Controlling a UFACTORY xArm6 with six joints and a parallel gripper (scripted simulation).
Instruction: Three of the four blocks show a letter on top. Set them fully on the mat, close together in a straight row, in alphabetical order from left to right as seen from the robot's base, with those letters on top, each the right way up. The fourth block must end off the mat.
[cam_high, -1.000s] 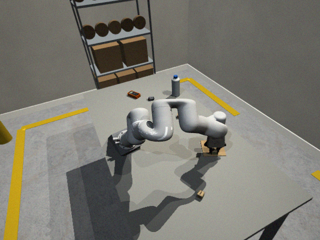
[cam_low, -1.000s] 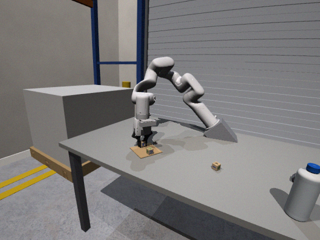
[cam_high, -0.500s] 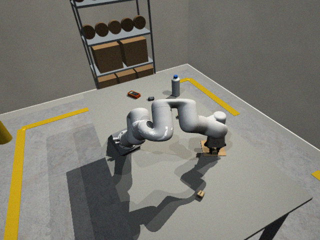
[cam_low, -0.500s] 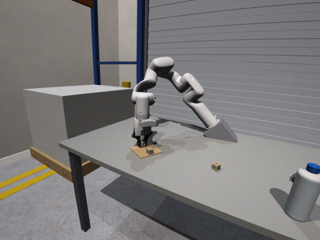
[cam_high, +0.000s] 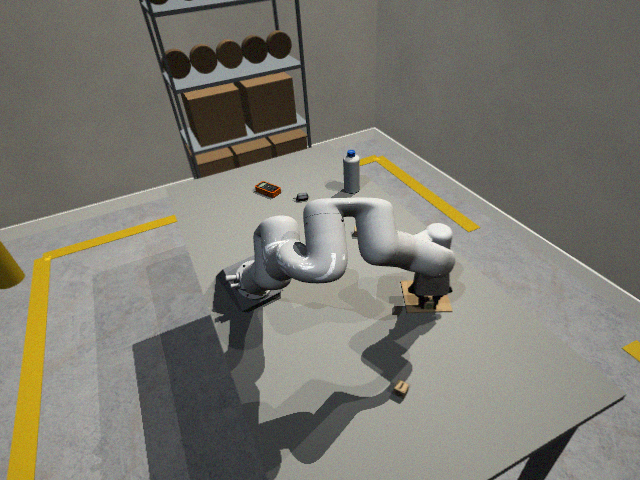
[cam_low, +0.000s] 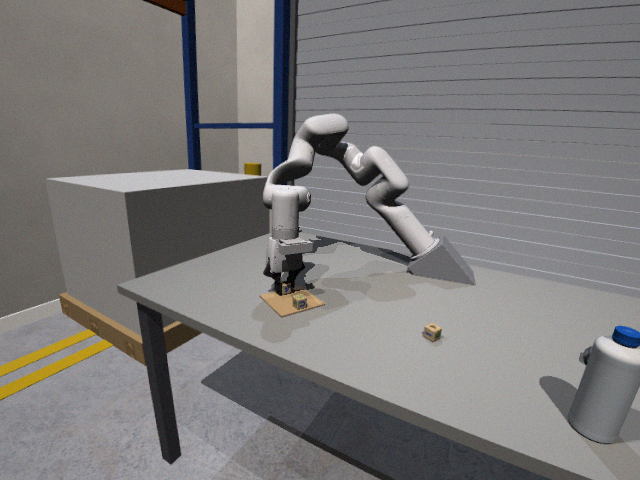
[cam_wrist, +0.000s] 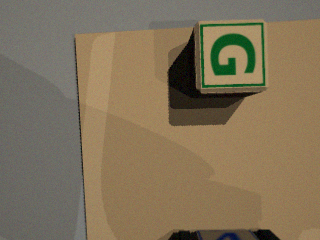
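Now: hand 2 cm short of the mat, 4 cm to the right of it and 3 cm above it. The rest, counted from my hand: orange meter 29 cm behind, 90 cm to the left, 1 cm below; white bottle 7 cm ahead, 75 cm to the left, 6 cm above; dark object 17 cm behind, 77 cm to the left, 1 cm below.
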